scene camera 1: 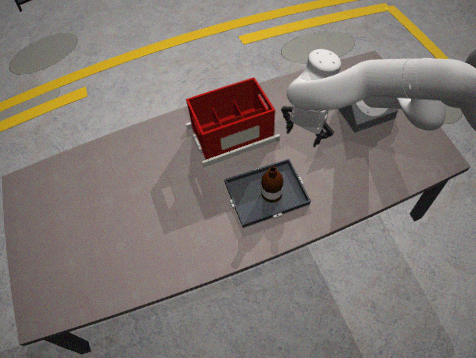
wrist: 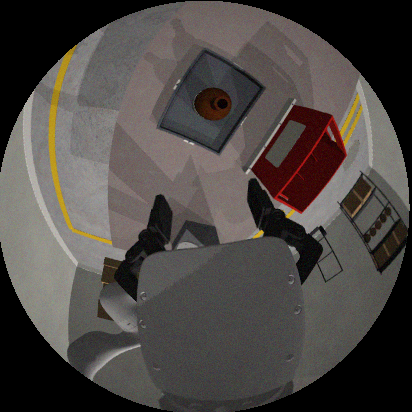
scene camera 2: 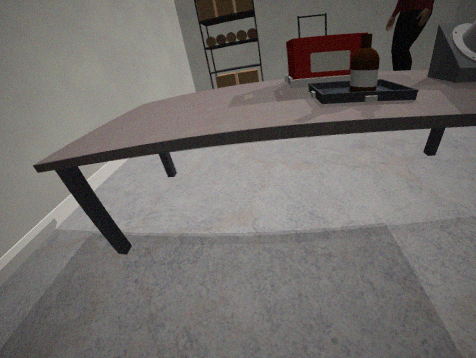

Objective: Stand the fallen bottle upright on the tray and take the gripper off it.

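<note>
A brown bottle point(scene camera 1: 272, 183) point(scene camera 2: 364, 62) point(wrist: 212, 104) with a pale label stands upright on the dark grey tray point(scene camera 1: 243, 222) point(scene camera 2: 340, 99) point(wrist: 171, 129), its neck pointing up. My gripper point(scene camera 1: 302, 134) point(wrist: 206, 195) is open, with its two black fingers wide apart and nothing between them. It hangs above the table, apart from the bottle, on the side toward the robot's base. The gripper does not show in the second scene view.
A red crate point(scene camera 1: 240, 131) point(scene camera 2: 303, 59) point(wrist: 272, 165) with dividers stands beside the tray, along pale rails. The robot's grey base block point(scene camera 1: 367, 121) point(scene camera 2: 446, 62) is on the table. A shelf rack, a trolley and a person stand beyond the table.
</note>
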